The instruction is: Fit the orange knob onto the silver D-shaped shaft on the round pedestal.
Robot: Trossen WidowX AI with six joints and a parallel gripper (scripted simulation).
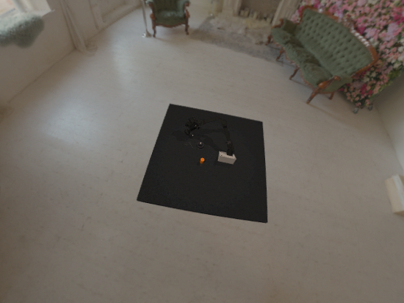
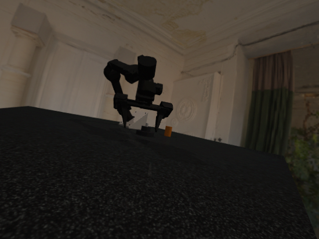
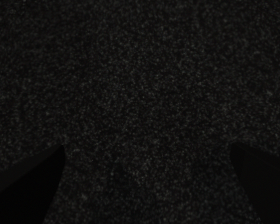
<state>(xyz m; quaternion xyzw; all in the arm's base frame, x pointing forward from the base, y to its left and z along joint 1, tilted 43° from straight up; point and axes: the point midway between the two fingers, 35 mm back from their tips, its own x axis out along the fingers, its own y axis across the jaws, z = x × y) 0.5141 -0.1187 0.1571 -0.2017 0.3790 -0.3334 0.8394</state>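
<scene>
My gripper tip is 340 mm to the right of the orange knob and 250 mm past it. Round my gripper tip: dark round pedestal 190 mm behind, 140 mm to the left, 10 mm below.
</scene>
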